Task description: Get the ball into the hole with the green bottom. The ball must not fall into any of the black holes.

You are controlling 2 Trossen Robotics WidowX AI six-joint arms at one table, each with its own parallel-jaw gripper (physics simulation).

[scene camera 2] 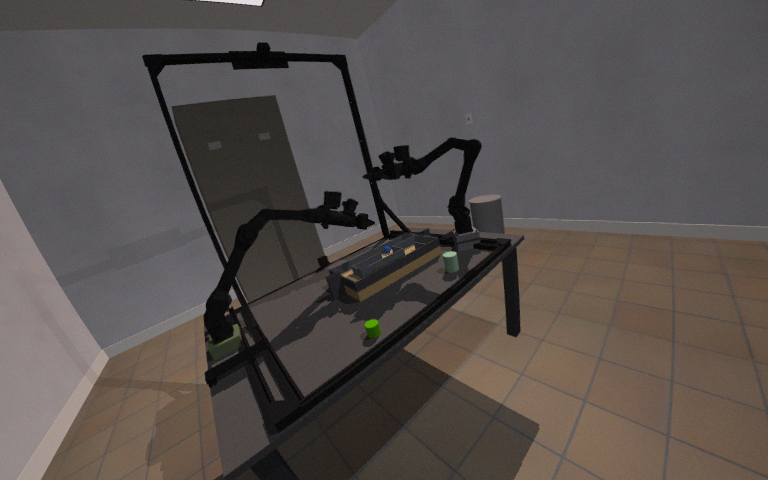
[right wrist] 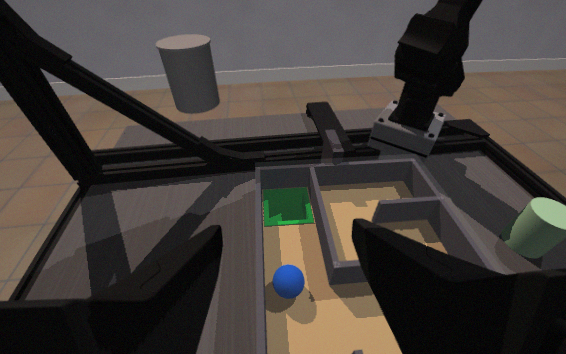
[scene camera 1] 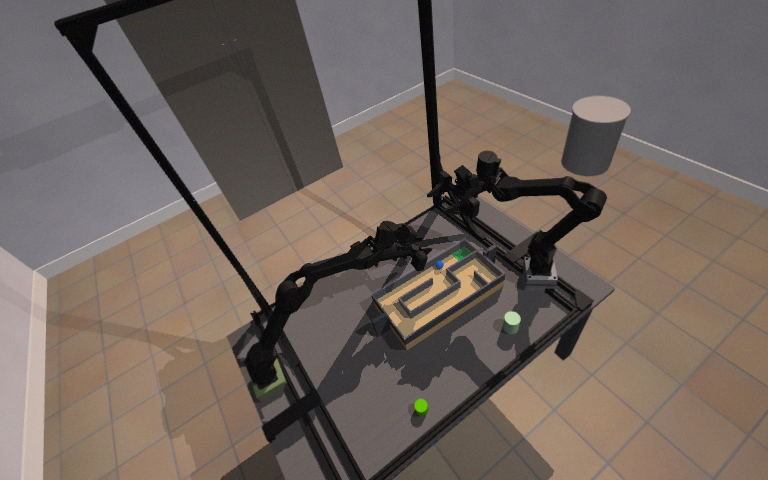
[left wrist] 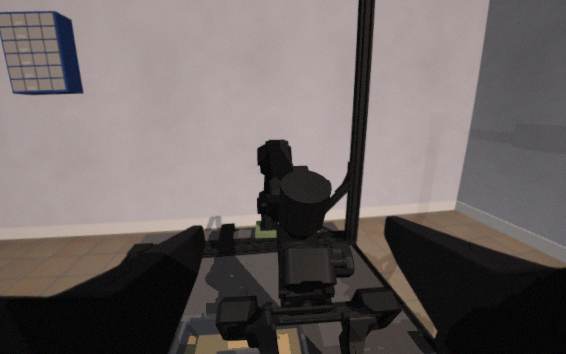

My left gripper is open and holds nothing. My right gripper is open, with nothing in its grasp. Also in view: a maze box. A pale green cylinder rests on the table.
